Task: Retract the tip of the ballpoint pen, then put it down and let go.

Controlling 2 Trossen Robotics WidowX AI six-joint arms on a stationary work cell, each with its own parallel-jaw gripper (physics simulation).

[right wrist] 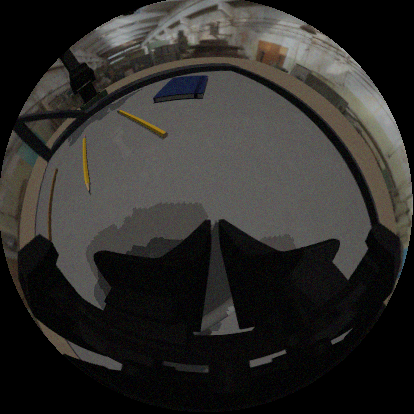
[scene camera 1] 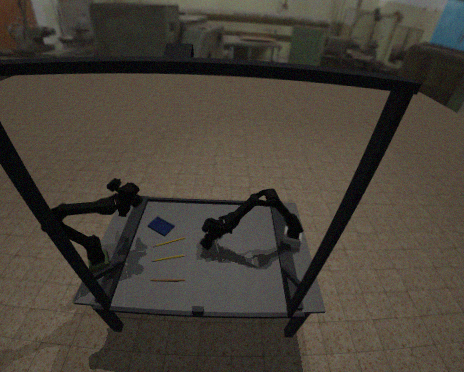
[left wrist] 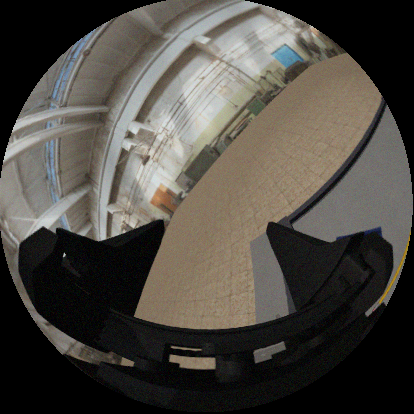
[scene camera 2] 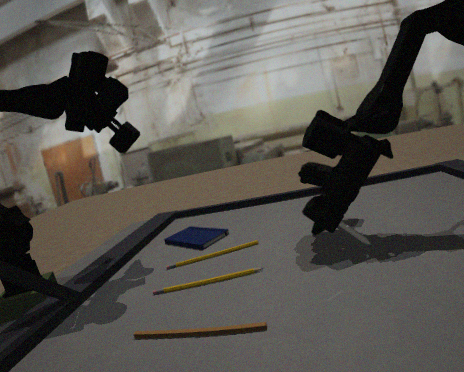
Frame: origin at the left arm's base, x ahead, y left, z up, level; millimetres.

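Seen in the pictures: left gripper, between the fingertips: point(left wrist: 217, 226) point(scene camera 2: 112, 122); right gripper, between the fingertips: point(right wrist: 214, 224) point(scene camera 1: 204, 238) point(scene camera 2: 314, 232); left arm's base, origin of its link: point(right wrist: 90, 97) point(scene camera 1: 97, 259); right arm's base, origin of its link: point(scene camera 1: 293, 234).
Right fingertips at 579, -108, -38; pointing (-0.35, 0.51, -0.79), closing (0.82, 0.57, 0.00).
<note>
Offsets run from my right fingertips to a thing's top centre, as dx, dy, dz. Level surfaces: height alone.
The ballpoint pen @[+43, -65, +11] point(scene camera 2: 355, 233) point(right wrist: 218, 317) is a light grey-white stick. My right gripper point(scene camera 1: 205, 245) point(scene camera 2: 322, 229) point(right wrist: 214, 224) is shut on it, low over the table. In scene camera 2 part of the pen shows at the right of the fingertips, slanting down to the right. In the right wrist view a piece of it shows through the narrow gap between the fingers. The fingers hide the rest, and I cannot tell if the tip is out or if the pen touches the table. My left gripper point(left wrist: 217, 226) is open and empty, raised near the table's left edge.
A blue notebook @[-198, +205, +10] point(scene camera 1: 161, 226) point(scene camera 2: 196, 237) point(right wrist: 182, 89) lies at the back left of the table @[dz -2] point(scene camera 1: 235, 290). Two yellow pencils @[-195, +69, +5] point(scene camera 2: 215, 255) @[-233, -32, +7] point(scene camera 2: 210, 281) lie in front of it. A thin orange-brown stick @[-283, -153, +5] point(scene camera 1: 167, 280) point(scene camera 2: 200, 331) lies nearer the front. Dark frame posts point(scene camera 1: 367, 175) rise at the sides.
</note>
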